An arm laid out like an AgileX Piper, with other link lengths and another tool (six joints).
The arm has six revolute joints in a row. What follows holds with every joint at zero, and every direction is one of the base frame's.
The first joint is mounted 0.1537 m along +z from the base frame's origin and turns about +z.
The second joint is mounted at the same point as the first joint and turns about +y.
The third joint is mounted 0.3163 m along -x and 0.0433 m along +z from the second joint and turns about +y.
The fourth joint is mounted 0.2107 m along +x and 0.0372 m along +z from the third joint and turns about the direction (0.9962, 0, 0.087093).
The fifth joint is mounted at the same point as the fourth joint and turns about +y.
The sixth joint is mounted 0.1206 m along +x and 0.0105 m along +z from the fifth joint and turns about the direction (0.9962, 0, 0.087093).
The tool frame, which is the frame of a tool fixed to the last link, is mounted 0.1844 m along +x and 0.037 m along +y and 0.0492 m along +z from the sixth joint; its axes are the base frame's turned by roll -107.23, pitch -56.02 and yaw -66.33 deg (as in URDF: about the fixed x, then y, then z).
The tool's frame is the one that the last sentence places.
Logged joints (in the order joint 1, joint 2, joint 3, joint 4, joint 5, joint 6), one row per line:
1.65, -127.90, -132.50, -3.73, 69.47, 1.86
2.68, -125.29, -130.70, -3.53, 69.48, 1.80
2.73, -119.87, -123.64, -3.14, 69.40, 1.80
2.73, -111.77, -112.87, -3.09, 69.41, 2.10
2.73, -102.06, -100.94, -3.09, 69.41, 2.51
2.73, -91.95, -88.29, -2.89, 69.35, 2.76
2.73, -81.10, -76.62, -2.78, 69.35, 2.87
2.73, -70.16, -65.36, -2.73, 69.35, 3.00
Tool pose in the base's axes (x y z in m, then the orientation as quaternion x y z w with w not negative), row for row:
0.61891, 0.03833, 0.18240, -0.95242, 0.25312, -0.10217, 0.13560
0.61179, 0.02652, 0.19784, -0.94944, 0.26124, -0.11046, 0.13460
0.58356, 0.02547, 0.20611, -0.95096, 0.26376, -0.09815, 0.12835
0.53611, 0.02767, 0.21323, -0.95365, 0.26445, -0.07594, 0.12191
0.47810, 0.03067, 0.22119, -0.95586, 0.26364, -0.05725, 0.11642
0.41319, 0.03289, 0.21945, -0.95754, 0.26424, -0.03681, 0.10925
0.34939, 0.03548, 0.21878, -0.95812, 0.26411, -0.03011, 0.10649
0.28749, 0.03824, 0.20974, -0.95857, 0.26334, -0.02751, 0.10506
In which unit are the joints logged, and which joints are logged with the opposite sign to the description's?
The joints are logged in degrees. Opposite sign: joint 1, joint 2, joint 4, joint 6.
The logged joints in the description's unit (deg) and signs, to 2 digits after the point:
-1.65, 127.90, -132.50, 3.73, 69.47, -1.86
-2.68, 125.29, -130.70, 3.53, 69.48, -1.80
-2.73, 119.87, -123.64, 3.14, 69.40, -1.80
-2.73, 111.77, -112.87, 3.09, 69.41, -2.10
-2.73, 102.06, -100.94, 3.09, 69.41, -2.51
-2.73, 91.95, -88.29, 2.89, 69.35, -2.76
-2.73, 81.10, -76.62, 2.78, 69.35, -2.87
-2.73, 70.16, -65.36, 2.73, 69.35, -3.00

